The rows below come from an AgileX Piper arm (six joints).
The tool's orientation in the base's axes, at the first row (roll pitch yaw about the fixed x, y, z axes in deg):
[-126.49 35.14 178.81]
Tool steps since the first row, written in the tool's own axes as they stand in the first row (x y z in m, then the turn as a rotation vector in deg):
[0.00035 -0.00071 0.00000 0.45 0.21 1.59]
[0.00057 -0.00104 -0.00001 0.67 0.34 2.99]
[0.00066 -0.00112 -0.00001 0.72 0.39 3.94]
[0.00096 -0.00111 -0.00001 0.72 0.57 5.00]
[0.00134 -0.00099 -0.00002 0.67 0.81 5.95]
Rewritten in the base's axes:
[-0.00062 -0.00041 0.00027 0.25 -1.16 -1.17]
[-0.00096 -0.00059 0.00036 0.59 -2.21 -2.06]
[-0.00107 -0.00064 0.00036 0.88 -2.95 -2.59]
[-0.00132 -0.00062 0.00018 1.31 -3.71 -3.22]
[-0.00157 -0.00054 -0.00011 1.77 -4.34 -3.81]

